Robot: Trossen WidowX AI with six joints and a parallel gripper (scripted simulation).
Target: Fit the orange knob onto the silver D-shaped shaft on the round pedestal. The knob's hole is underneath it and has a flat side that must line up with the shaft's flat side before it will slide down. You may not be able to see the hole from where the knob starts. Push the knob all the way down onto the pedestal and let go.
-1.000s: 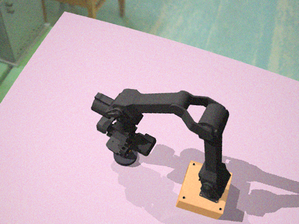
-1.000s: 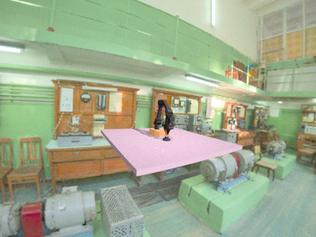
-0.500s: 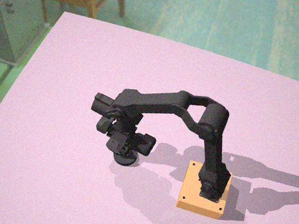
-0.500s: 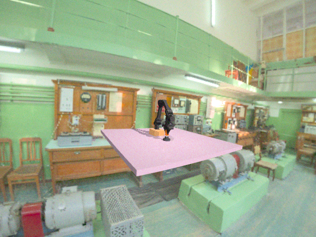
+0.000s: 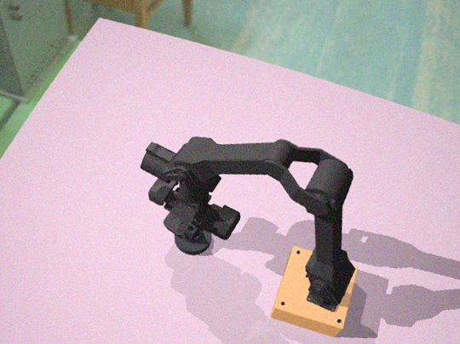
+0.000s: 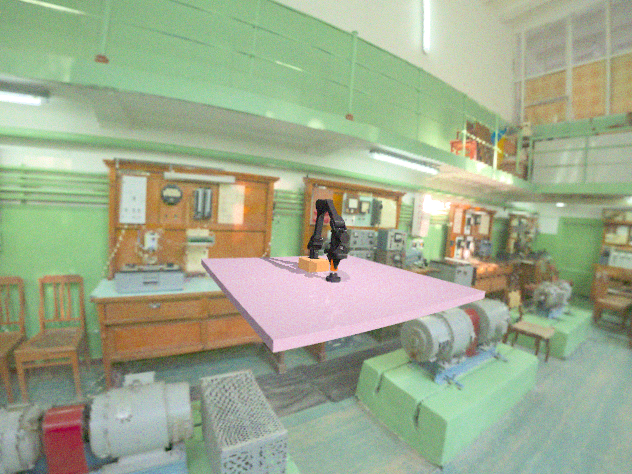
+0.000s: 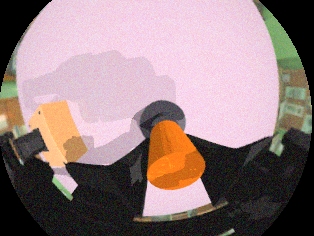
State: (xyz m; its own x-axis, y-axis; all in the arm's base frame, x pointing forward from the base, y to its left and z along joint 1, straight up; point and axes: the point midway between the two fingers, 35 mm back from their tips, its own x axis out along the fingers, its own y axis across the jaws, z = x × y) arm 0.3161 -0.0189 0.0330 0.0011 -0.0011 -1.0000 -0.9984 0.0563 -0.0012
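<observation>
The orange knob is 3 cm above my gripper tip. From my gripper tip the other things lie so: dark round pedestal (4 cm below).
</observation>
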